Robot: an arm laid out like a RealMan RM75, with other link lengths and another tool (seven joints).
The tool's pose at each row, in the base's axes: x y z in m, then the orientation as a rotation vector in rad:
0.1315, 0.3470, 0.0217, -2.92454, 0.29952, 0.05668
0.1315, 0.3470, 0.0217, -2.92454, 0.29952, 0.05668
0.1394, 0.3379, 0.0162, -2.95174, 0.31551, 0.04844
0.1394, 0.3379, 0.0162, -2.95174, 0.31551, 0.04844
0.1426, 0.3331, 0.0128, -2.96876, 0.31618, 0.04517
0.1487, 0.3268, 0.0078, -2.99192, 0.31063, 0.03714
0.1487, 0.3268, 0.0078, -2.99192, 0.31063, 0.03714
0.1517, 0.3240, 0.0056, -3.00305, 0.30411, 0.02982
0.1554, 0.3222, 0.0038, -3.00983, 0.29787, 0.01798
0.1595, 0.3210, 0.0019, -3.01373, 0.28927, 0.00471
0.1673, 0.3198, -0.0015, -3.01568, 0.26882, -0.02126
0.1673, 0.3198, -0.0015, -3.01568, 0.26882, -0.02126
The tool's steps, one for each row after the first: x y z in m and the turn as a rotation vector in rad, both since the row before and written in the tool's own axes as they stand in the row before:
0.0000, 0.0000, 0.0000, 0.00000, 0.00000, 0.00000
0.0098, 0.0082, 0.0034, -0.02756, 0.00961, 0.00873
0.0000, 0.0000, 0.0000, 0.00000, 0.00000, 0.00000
0.0043, 0.0045, 0.0025, -0.01662, 0.00408, -0.00069
0.0075, 0.0055, 0.0039, -0.02175, 0.00747, -0.00537
0.0000, 0.0000, 0.0000, 0.00000, 0.00000, 0.00000
0.0036, 0.0024, 0.0018, -0.00986, 0.00563, -0.00524
0.0040, 0.0012, 0.0015, -0.00529, 0.00813, -0.00496
0.0043, 0.0006, 0.0017, -0.00219, 0.00866, -0.00638
0.0079, 0.0001, 0.0033, 0.00142, 0.01627, -0.01450
0.0000, 0.0000, 0.0000, 0.00000, 0.00000, 0.00000

